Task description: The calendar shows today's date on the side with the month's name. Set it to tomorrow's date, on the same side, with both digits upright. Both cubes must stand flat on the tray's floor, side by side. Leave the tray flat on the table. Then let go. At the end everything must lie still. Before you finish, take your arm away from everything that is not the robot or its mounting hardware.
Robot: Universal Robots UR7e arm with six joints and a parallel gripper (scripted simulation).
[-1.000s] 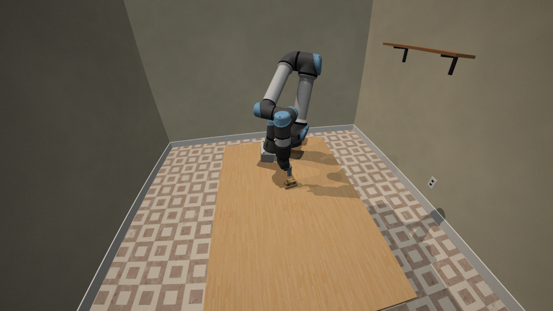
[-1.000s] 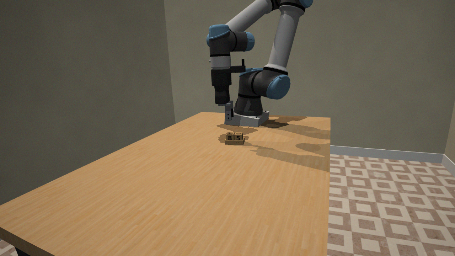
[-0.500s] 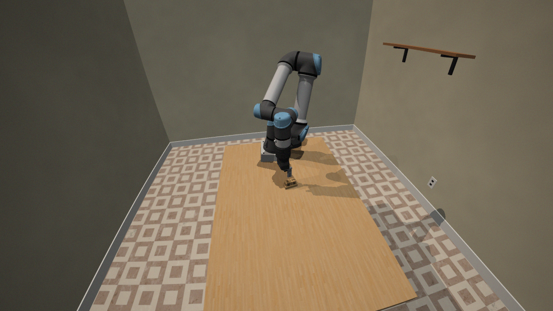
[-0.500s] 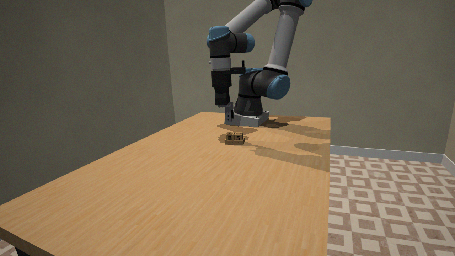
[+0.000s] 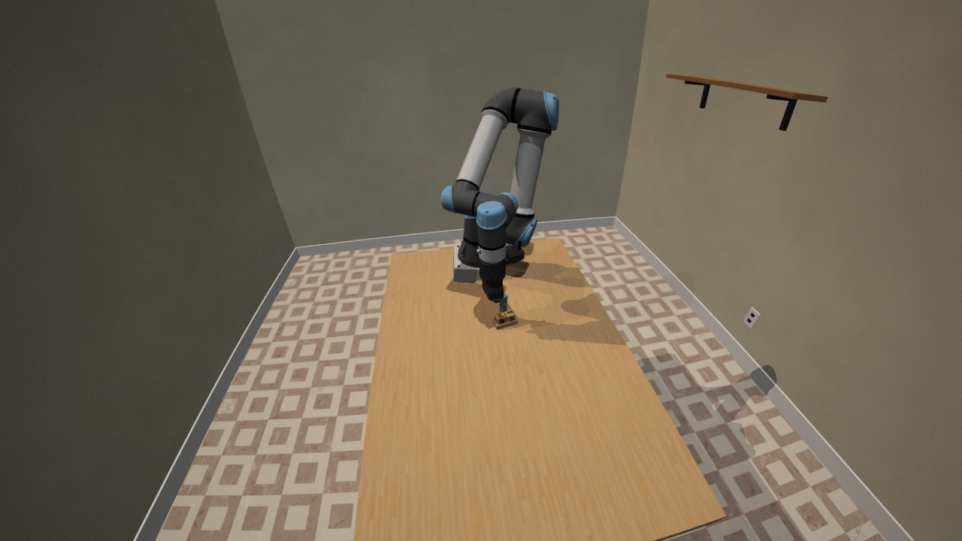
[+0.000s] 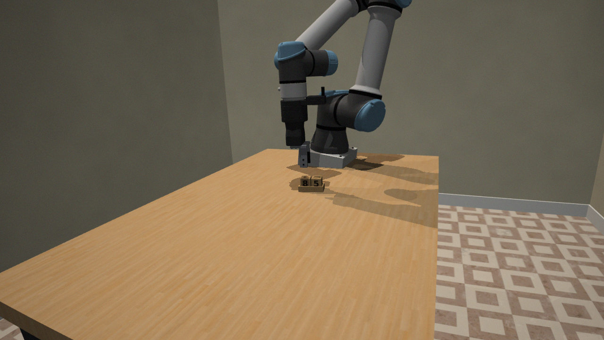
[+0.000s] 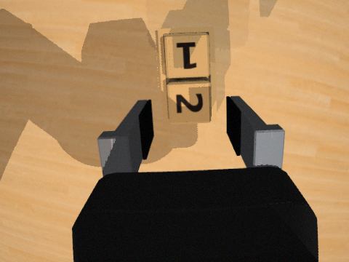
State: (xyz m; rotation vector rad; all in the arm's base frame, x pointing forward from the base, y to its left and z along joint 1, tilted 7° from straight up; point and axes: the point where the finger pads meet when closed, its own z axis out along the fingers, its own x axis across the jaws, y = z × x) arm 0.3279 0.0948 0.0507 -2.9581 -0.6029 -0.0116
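Now: the wooden digit cube 1 cm behind my hand, 3 cm to the left of it and 7 cm below it. Also, from my hand: wooden tray: 1 cm behind, 1 cm to the left, 9 cm below.
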